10 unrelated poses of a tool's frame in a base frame.
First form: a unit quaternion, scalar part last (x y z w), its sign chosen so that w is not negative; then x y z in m.
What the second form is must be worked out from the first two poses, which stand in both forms.
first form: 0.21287 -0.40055 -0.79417 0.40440 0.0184 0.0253 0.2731
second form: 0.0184 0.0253 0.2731 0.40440 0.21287 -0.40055 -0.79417
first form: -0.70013 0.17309 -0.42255 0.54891 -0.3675 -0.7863 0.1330
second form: -0.3675 -0.7863 0.1330 0.54891 -0.70013 0.17309 -0.42255
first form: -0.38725 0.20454 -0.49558 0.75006 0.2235 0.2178 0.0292
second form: 0.2235 0.2178 0.0292 0.75006 -0.38725 0.20454 -0.49558
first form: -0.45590 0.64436 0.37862 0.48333 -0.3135 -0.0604 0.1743
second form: -0.3135 -0.0604 0.1743 0.48333 -0.45590 0.64436 0.37862
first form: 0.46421 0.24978 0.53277 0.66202 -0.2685 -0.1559 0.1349
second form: -0.2685 -0.1559 0.1349 0.66202 0.46421 0.24978 0.53277
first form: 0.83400 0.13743 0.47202 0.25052 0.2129 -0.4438 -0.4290
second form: 0.2129 -0.4438 -0.4290 0.25052 0.83400 0.13743 0.47202
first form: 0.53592 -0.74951 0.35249 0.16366 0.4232 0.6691 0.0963
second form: 0.4232 0.6691 0.0963 0.16366 0.53592 -0.74951 0.35249
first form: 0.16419 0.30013 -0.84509 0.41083 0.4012 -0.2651 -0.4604
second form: 0.4012 -0.2651 -0.4604 0.41083 0.16419 0.30013 -0.84509
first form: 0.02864 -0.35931 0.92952 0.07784 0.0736 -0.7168 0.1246
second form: 0.0736 -0.7168 0.1246 0.07784 0.02864 -0.35931 0.92952
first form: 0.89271 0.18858 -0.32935 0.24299 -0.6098 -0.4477 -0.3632
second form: -0.6098 -0.4477 -0.3632 0.24299 0.89271 0.18858 -0.32935
